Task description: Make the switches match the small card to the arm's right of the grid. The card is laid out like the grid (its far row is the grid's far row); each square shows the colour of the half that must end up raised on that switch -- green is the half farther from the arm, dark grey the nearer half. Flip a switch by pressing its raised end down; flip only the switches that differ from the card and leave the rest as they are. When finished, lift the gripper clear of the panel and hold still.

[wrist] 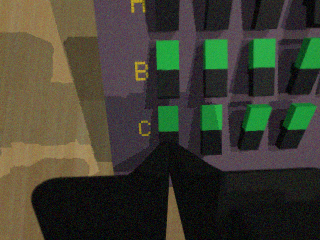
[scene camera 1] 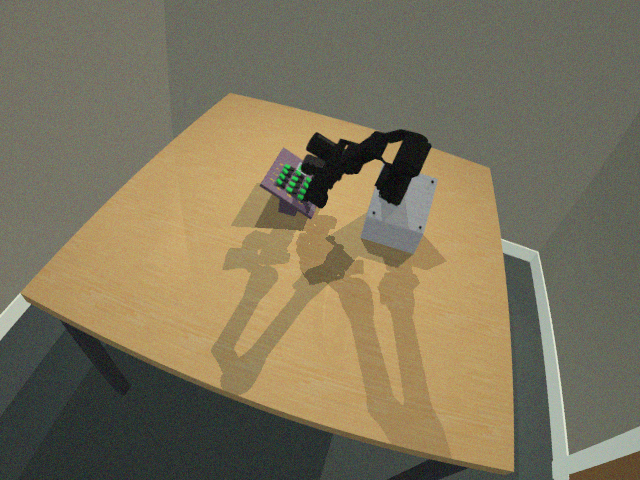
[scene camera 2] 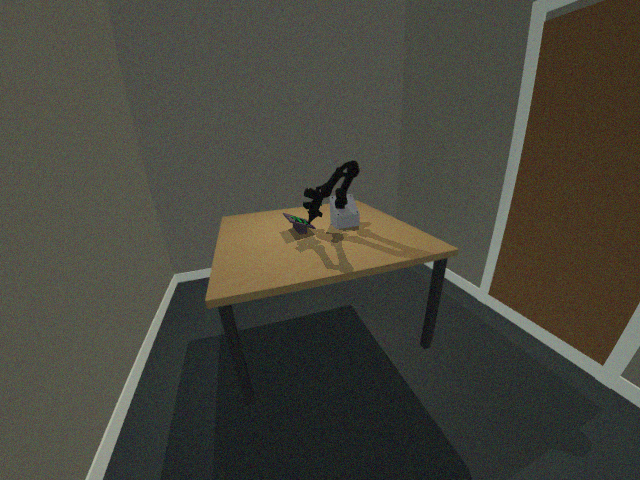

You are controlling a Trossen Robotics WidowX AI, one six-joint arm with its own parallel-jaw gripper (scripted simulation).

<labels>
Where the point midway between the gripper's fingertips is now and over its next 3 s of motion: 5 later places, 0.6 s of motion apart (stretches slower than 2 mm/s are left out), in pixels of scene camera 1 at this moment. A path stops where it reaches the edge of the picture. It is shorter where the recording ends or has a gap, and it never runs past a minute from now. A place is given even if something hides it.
My gripper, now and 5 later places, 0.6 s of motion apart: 306,198; 306,199; 306,199; 314,190; 316,174; 309,180
</labels>
